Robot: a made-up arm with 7 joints. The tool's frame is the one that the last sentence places.
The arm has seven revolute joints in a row. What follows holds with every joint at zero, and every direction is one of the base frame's. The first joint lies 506.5 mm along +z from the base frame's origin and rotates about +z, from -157.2 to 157.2 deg. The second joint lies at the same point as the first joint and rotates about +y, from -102.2 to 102.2 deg. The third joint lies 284.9 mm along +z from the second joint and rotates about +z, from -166.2 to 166.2 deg. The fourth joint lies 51.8 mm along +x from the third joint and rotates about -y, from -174.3 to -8.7 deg. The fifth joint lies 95.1 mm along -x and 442.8 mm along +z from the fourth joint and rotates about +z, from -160.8 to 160.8 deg. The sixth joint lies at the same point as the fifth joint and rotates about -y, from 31.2 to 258.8 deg. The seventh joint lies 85.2 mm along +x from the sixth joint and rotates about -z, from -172.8 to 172.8 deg. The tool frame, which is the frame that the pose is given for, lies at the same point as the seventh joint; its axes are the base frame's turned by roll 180, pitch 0 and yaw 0 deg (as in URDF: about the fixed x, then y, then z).
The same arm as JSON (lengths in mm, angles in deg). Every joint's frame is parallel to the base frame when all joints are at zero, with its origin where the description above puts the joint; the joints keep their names.
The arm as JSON. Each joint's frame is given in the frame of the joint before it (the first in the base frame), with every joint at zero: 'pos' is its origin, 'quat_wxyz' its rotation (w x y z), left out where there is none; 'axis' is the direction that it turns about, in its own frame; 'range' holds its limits. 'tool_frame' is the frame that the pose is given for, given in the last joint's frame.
{"length_unit": "mm", "angle_unit": "deg", "joints": [
  {"joint": "joint 1", "pos": [0.0, 0.0, 506.5], "axis": "+z", "range": [-157.2, 157.2]},
  {"joint": "joint 2", "pos": [0.0, 0.0, 0.0], "axis": "+y", "range": [-102.2, 102.2]},
  {"joint": "joint 3", "pos": [0.0, 0.0, 284.9], "axis": "+z", "range": [-166.2, 166.2]},
  {"joint": "joint 4", "pos": [51.8, 0.0, 0.0], "axis": "-y", "range": [-174.3, -8.7]},
  {"joint": "joint 5", "pos": [-95.1, 0.0, 442.8], "axis": "+z", "range": [-160.8, 160.8]},
  {"joint": "joint 6", "pos": [0.0, 0.0, 0.0], "axis": "-y", "range": [31.2, 258.8]},
  {"joint": "joint 7", "pos": [85.2, 0.0, 0.0], "axis": "-z", "range": [-172.8, 172.8]}
], "tool_frame": {"pos": [0.0, 0.0, 0.0], "quat_wxyz": [0.0, 1.0, 0.0, 0.0]}}

